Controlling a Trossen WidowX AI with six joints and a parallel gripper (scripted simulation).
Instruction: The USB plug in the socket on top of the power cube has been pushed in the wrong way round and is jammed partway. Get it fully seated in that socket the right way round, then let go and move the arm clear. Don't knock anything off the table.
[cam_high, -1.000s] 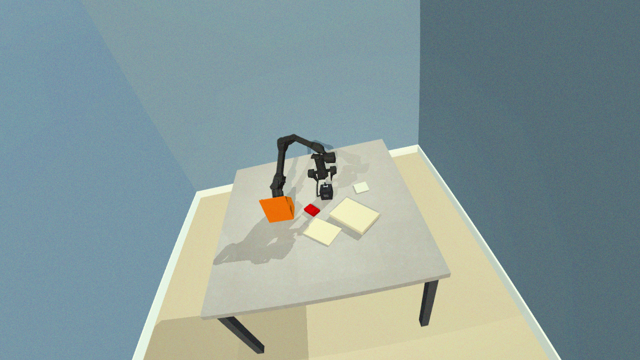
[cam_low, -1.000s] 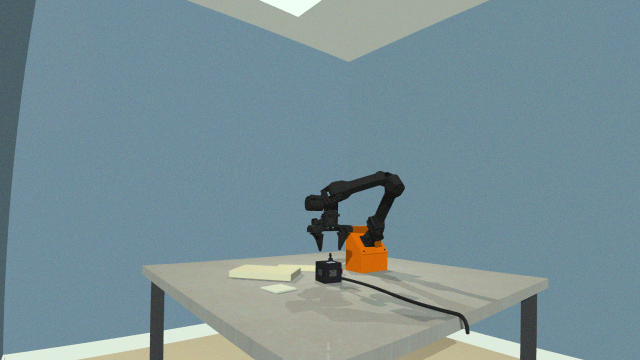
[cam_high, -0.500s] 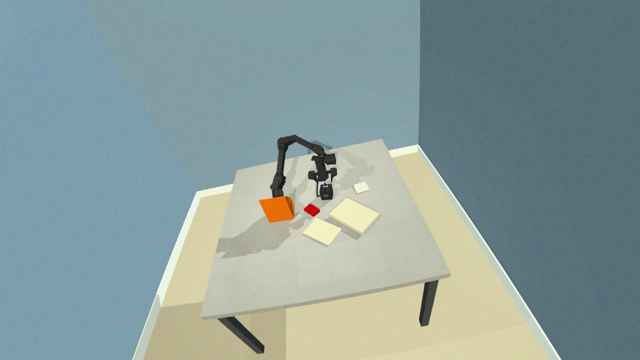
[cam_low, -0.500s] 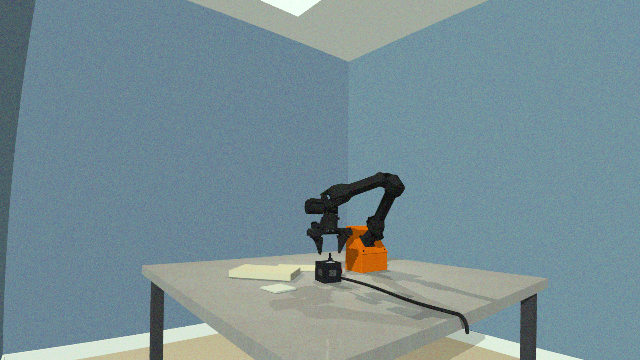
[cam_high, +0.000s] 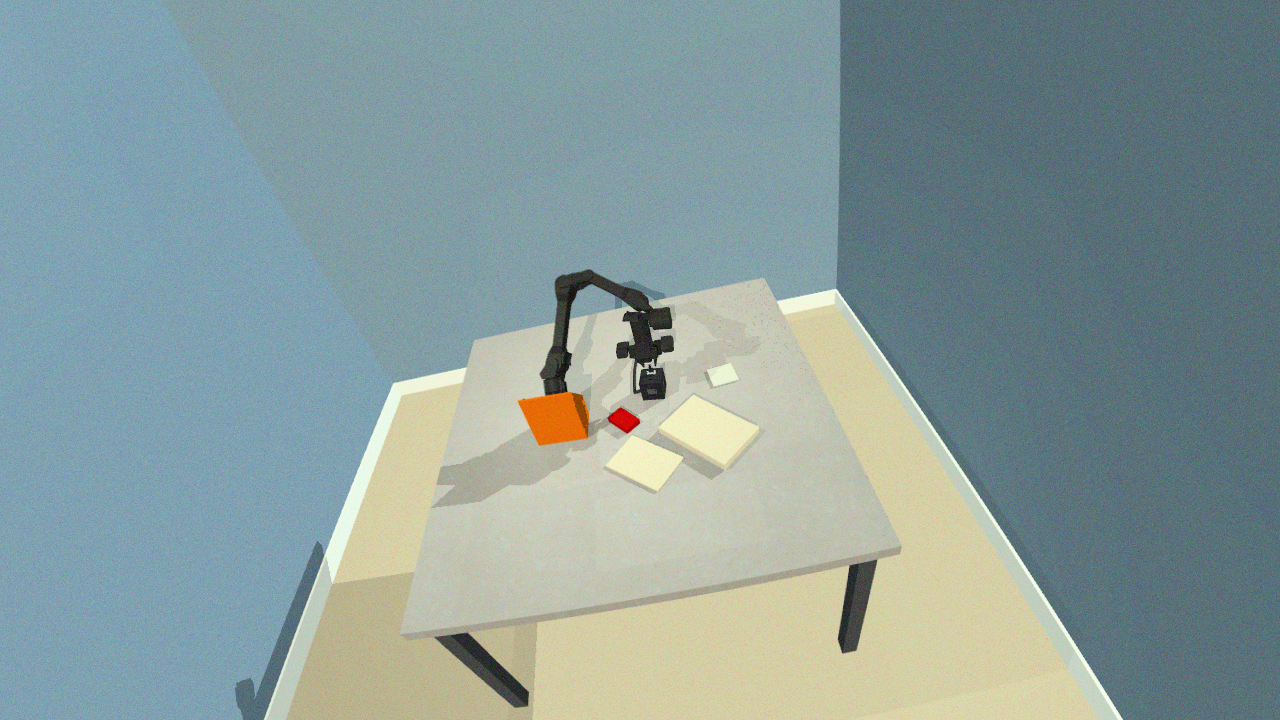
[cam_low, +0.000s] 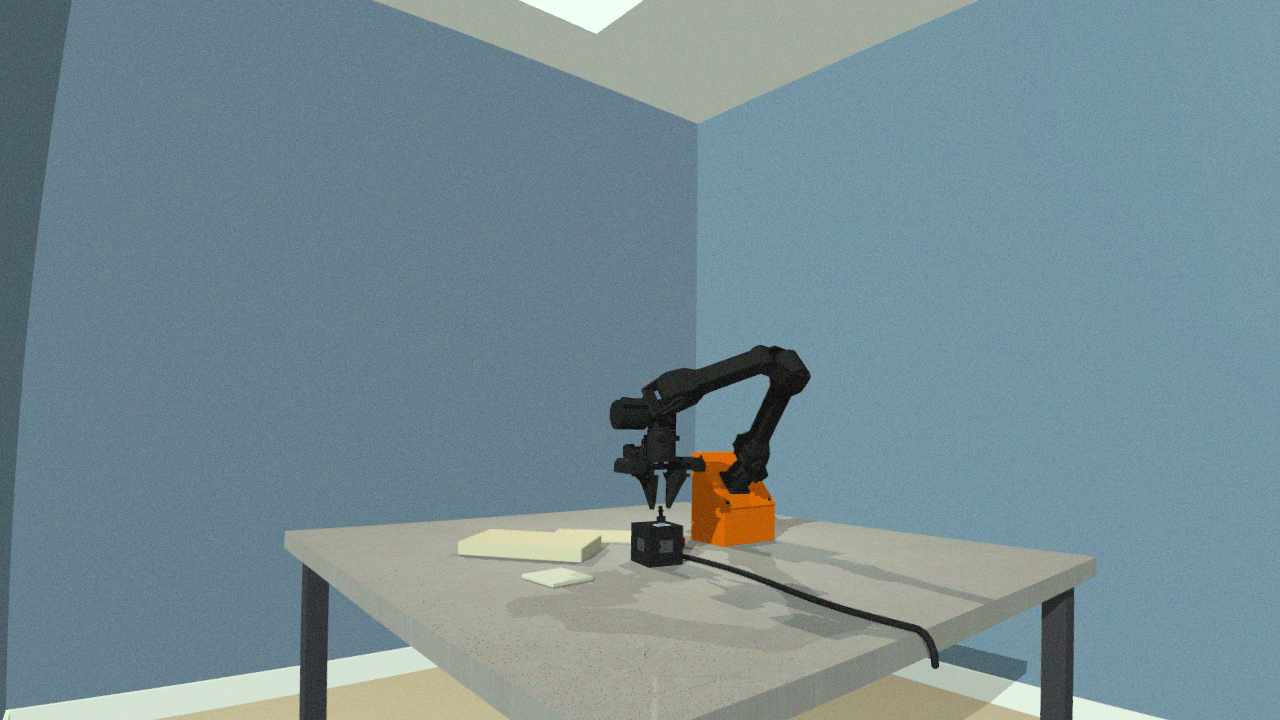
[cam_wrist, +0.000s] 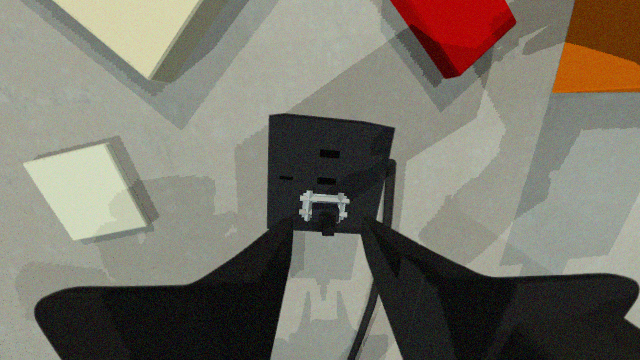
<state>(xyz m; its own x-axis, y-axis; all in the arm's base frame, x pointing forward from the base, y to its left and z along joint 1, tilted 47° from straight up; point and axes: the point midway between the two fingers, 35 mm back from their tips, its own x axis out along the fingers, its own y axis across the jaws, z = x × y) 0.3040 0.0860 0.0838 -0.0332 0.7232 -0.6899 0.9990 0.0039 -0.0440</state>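
Right now my gripper tip is 20 mm above the usb plug. The rest, counted from my gripper tip: silver-framed usb socket 40 mm below, 10 mm to the left; small cream tile 240 mm ahead, 100 mm below, 20 mm to the left; red block 140 mm to the right, 110 mm behind, 100 mm below.
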